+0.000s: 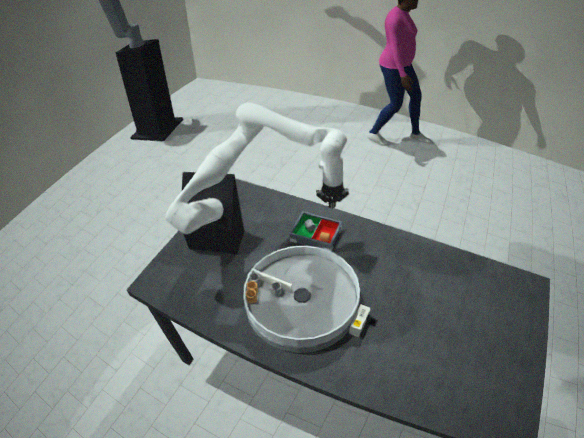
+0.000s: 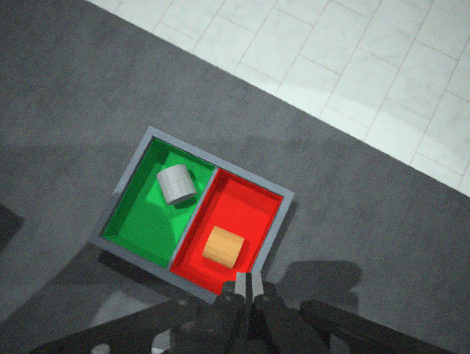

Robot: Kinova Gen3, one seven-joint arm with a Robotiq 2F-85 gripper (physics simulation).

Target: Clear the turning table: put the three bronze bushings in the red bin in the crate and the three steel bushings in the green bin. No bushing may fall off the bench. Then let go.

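Where they show: gripper, fingertip midpoint: [image 1: 332,207] [image 2: 248,289]; arm's base, origin of the base link: [image 1: 212,209].
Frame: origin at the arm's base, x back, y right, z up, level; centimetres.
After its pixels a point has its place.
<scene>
The crate [image 1: 312,243] {x -39.0, y -7.5, z -18.6 cm} [image 2: 250,179] {x -44.1, y -20.5, z -16.1 cm} stands behind the round turning table [image 1: 295,343] {x -44.4, y 42.2, z -14.5 cm}. Its green bin [image 2: 142,225] {x -32.6, y -11.6, z -20.5 cm} holds one steel bushing [image 1: 309,224] {x -35.6, y -16.5, z -16.9 cm} [image 2: 176,184] {x -36.0, y -17.5, z -16.7 cm} on its side. Its red bin [image 2: 245,205] {x -44.4, y -17.8, z -20.5 cm} holds one bronze bushing [image 1: 325,236] {x -43.8, y -11.1, z -17.0 cm} [image 2: 223,247] {x -43.4, y -12.3, z -16.7 cm}, also on its side. My gripper [image 1: 332,204] {x -46.0, y -11.8, z -0.6 cm} [image 2: 248,289] {x -46.0, y -11.8, z -0.6 cm} is shut and empty, above the crate. On the turning table, two bronze bushings [image 1: 252,285] {x -22.6, y 22.0, z -14.4 cm} [image 1: 251,294] {x -23.3, y 25.7, z -14.9 cm} stand close together by the left rim. One steel bushing [image 1: 254,276] {x -22.3, y 18.2, z -13.7 cm} is near them by the rim, partly hidden; another steel bushing [image 1: 277,288] stands nearer the hub.
A pale bar [image 1: 272,278] {x -29.8, y 18.9, z -11.7 cm} reaches from the turning table's left rim toward the dark hub [image 1: 302,295] {x -41.8, y 21.7, z -15.0 cm}, beside the bushings. A white box [image 1: 360,321] {x -64.6, y 28.5, z -15.2 cm} is at its right rim. My arm's black pedestal [image 1: 227,220] {x -6.6, y 1.7, z -3.0 cm} stands left of the crate. A person [image 1: 399,45] is beyond the bench [image 1: 450,320] {x -100.1, y 19.0, z -21.1 cm}.
</scene>
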